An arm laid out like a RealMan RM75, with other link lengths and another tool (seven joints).
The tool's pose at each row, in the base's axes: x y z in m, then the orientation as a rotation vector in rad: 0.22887, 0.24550, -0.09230, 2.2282, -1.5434, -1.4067; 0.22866, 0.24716, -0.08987, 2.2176, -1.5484, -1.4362; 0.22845, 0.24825, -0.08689, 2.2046, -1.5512, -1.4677; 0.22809, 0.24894, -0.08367, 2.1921, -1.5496, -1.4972; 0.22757, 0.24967, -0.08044, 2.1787, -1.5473, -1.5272; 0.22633, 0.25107, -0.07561, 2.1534, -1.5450, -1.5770; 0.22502, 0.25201, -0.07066, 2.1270, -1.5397, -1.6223; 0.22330, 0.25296, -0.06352, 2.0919, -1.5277, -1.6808; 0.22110, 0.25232, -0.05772, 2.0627, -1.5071, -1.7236; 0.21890, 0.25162, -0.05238, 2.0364, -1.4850, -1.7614
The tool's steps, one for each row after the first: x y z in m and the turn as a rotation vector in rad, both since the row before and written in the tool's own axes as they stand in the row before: -0.00283, 0.00062, -0.00058, -0.0025, -0.0215, 0.0012; -0.00275, 0.00120, -0.00106, -0.0049, -0.0223, 0.0016; -0.00263, 0.00163, -0.00118, -0.0073, -0.0198, 0.0006; -0.00269, 0.00174, -0.00099, -0.0080, -0.0201, 0.0007; -0.00428, 0.00278, -0.00090, -0.0132, -0.0340, 0.0032; -0.00404, 0.00314, -0.00094, -0.0152, -0.0304, 0.0041; -0.00557, 0.00467, -0.00143, -0.0227, -0.0385, 0.0042; -0.00349, 0.00507, -0.00100, -0.0256, -0.0257, 0.0029; -0.00313, 0.00486, -0.00064, -0.0251, -0.0223, 0.0018
